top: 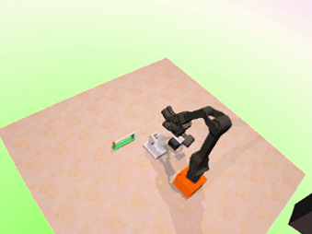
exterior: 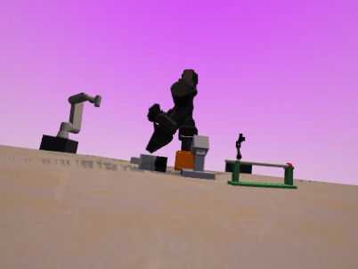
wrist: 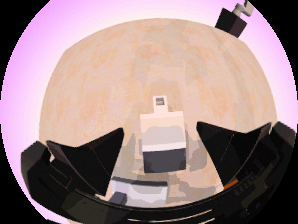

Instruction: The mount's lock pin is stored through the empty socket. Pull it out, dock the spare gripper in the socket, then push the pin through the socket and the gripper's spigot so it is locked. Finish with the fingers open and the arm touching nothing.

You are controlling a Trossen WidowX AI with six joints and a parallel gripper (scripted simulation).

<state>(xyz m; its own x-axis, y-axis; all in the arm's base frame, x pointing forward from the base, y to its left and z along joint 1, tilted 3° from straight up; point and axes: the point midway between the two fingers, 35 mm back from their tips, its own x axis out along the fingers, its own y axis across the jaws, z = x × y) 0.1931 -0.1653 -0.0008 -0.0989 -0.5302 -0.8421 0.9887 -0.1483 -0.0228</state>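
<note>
My gripper tip is 30 mm above the spare gripper and 10 mm to the right of it. The rest, counted from my gripper tip: green cradle 220 mm to the left, 220 mm ahead, 30 mm below; then grey mount 130 mm to the left, 80 mm ahead.
</note>
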